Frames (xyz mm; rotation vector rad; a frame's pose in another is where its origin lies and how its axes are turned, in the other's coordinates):
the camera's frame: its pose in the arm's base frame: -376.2 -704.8 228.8 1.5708 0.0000 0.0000
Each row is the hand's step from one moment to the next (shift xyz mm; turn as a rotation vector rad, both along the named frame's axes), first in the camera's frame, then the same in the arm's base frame.
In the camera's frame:
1: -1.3 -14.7 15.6 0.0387 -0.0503 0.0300
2: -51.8 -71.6 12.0 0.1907 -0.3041 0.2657
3: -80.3 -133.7 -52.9 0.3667 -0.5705 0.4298
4: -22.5 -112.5 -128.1 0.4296 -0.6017 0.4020
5: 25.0 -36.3 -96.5 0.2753 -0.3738 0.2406
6: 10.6 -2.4 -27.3 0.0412 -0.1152 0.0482
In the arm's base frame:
1: -1.3 -15.6 -14.7 0.0387 -0.0300 -0.0503
2: -51.8 -12.0 -71.6 0.1907 -0.2657 -0.3041
3: -80.3 52.9 -133.7 0.3667 -0.4298 -0.5705
4: -22.5 128.1 -112.5 0.4296 -0.4020 -0.6017
5: 25.0 96.5 -36.3 0.2753 -0.2406 -0.3738
6: 10.6 27.3 -2.4 0.0412 -0.0482 -0.1152

